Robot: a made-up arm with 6 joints.
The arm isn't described. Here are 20 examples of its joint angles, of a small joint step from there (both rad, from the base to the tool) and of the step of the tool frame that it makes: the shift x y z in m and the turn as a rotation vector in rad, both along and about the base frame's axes.
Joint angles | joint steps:
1: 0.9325 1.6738 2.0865 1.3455 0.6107 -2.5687 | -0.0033 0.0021 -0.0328 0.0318 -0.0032 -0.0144
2: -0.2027 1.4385 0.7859 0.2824 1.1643 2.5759 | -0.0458 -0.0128 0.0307 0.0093 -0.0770 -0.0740
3: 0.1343 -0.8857 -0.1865 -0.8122 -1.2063 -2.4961 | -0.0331 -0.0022 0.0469 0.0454 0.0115 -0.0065
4: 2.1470 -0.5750 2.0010 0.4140 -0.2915 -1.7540 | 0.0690 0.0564 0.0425 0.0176 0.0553 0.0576
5: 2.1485 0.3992 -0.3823 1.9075 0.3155 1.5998 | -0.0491 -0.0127 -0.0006 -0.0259 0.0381 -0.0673
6: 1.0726 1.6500 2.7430 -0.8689 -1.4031 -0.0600 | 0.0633 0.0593 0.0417 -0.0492 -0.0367 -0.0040
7: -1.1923 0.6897 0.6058 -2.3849 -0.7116 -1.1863 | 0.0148 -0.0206 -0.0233 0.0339 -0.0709 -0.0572
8: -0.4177 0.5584 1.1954 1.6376 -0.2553 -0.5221 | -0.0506 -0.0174 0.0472 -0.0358 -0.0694 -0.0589
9: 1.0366 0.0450 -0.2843 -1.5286 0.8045 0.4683 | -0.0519 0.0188 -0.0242 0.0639 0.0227 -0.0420
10: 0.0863 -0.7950 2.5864 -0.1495 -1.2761 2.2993 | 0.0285 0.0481 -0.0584 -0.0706 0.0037 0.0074
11: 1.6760 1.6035 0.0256 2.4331 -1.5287 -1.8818 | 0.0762 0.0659 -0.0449 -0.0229 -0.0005 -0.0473
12: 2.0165 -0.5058 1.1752 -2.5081 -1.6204 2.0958 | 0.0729 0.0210 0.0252 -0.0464 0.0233 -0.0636
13: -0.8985 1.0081 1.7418 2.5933 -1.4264 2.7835 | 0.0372 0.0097 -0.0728 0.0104 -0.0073 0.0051
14: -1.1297 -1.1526 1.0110 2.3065 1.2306 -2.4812 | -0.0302 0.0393 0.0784 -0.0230 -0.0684 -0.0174
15: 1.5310 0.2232 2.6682 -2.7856 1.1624 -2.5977 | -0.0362 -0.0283 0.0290 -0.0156 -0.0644 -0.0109
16: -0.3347 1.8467 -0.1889 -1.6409 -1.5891 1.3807 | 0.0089 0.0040 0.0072 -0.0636 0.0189 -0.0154
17: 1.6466 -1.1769 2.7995 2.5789 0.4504 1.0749 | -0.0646 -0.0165 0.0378 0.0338 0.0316 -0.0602
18: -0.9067 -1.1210 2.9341 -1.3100 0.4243 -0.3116 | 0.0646 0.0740 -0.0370 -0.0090 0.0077 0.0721
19: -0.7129 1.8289 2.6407 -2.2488 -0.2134 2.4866 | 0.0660 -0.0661 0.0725 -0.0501 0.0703 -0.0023
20: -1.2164 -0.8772 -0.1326 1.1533 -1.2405 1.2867 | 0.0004 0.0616 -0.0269 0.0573 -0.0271 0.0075
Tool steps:
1: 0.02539 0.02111 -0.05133 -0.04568 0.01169 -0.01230
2: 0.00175 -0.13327 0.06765 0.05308 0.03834 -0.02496
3: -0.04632 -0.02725 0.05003 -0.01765 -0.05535 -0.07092
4: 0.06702 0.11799 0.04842 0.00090 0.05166 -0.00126
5: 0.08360 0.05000 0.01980 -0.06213 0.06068 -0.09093
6: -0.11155 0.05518 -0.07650 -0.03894 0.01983 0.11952
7: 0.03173 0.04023 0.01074 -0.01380 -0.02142 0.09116
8: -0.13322 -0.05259 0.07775 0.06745 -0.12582 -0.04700
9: 0.09022 -0.05010 -0.06627 -0.03040 -0.02812 -0.05895
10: 0.00279 -0.04573 0.19469 -0.07597 0.09437 0.00959
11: -0.09417 -0.18866 -0.10362 -0.08324 0.02193 0.04912
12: 0.05719 0.02380 0.00968 -0.02535 -0.06229 0.11222
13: 0.12982 -0.03391 -0.08357 0.05862 0.05286 0.02385
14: 0.03611 0.05048 0.00108 -0.05182 -0.06067 0.02947
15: -0.03917 -0.08414 -0.06734 0.11962 -0.03075 -0.03359
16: 0.01215 0.00625 -0.01230 -0.03685 0.02748 -0.04017
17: -0.11219 0.06621 -0.06026 0.01403 -0.01753 -0.07538
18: -0.15724 0.02404 0.17089 0.12236 0.06885 0.11718
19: -0.05948 0.22104 0.19028 -0.00039 -0.11900 0.07234
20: 0.04646 -0.12879 -0.03369 0.08796 0.06582 -0.05517
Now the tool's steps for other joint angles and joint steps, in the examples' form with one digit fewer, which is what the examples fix.
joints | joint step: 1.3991 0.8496 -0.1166 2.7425 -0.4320 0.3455 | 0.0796 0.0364 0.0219 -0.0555 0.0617 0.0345
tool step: -0.1754 0.0289 -0.0566 -0.0724 0.0341 0.0674
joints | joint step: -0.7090 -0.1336 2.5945 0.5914 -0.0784 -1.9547 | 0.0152 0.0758 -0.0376 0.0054 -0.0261 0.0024
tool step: 0.0958 -0.1119 0.1868 0.0975 0.0945 0.0245
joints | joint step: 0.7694 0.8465 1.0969 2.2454 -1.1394 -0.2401 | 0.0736 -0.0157 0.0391 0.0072 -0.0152 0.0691
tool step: -0.1649 0.0866 0.0891 -0.0029 -0.0251 0.0145
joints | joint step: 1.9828 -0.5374 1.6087 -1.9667 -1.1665 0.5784 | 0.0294 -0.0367 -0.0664 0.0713 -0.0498 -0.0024
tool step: 0.0322 0.0213 0.0098 -0.0118 -0.0084 -0.0554
